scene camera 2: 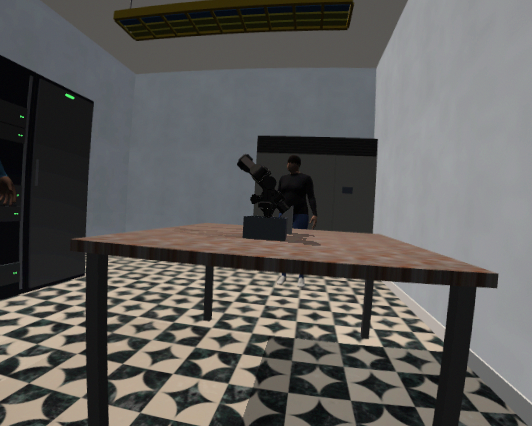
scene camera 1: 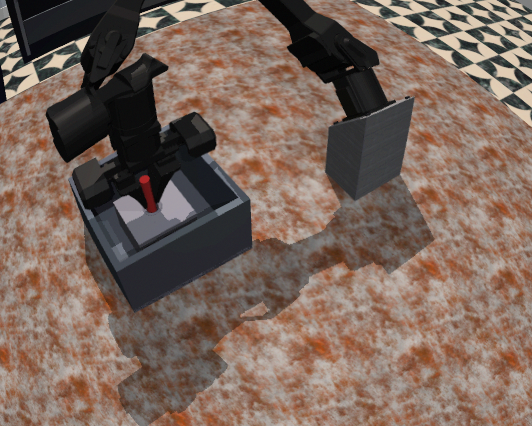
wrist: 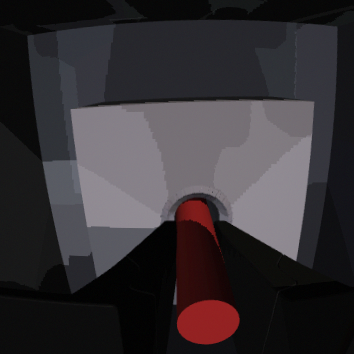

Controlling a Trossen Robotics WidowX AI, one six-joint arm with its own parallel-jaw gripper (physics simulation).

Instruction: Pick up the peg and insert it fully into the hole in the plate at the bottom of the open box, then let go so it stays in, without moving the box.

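Pixels of known places: gripper, between the fingertips: (scene camera 1: 150, 203) (wrist: 194, 231); arm's base, origin of its link: (scene camera 2: 286, 211) (scene camera 1: 370, 111).
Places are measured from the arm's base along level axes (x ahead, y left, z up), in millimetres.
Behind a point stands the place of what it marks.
The red peg (scene camera 1: 148, 195) {z -37, x 306, y -101 mm} (wrist: 202, 260) {z -29, x 303, y -115 mm} stands nearly upright, leaning slightly, with its lower end at the hole (wrist: 214, 204) {z -82, x 293, y -106 mm} in the light plate (scene camera 1: 180, 202) {z -69, x 268, y -88 mm} (wrist: 125, 150) {z -69, x 325, y -138 mm}. In the wrist view the lower end is inside the hole's rim, with a dark gap on its right; its depth is hidden. My gripper (scene camera 1: 152, 204) {z -60, x 304, y -106 mm} (wrist: 194, 231) {z -60, x 304, y -106 mm} is shut on the peg, low inside the open box, with its fingertips close above the plate. The dark grey box (scene camera 1: 195, 252) {z -72, x 299, y -11 mm} (scene camera 2: 265, 228) {z -77, x 397, y -110 mm} (wrist: 195, 60) {z -119, x 291, y -170 mm} stands on the table. The peg's upper part sticks up above the fingers.
A grey block-shaped cover (scene camera 1: 370, 150) {z -32, x 35, y 34 mm} at the arm's base end stands right of the box on the mottled table (scene camera 1: 325, 360) {z -127, x 264, y 188 mm} (scene camera 2: 350, 250) {z -127, x 601, y 214 mm}. The arm's links reach over the box's back. A person (scene camera 2: 296, 192) stands behind the table.
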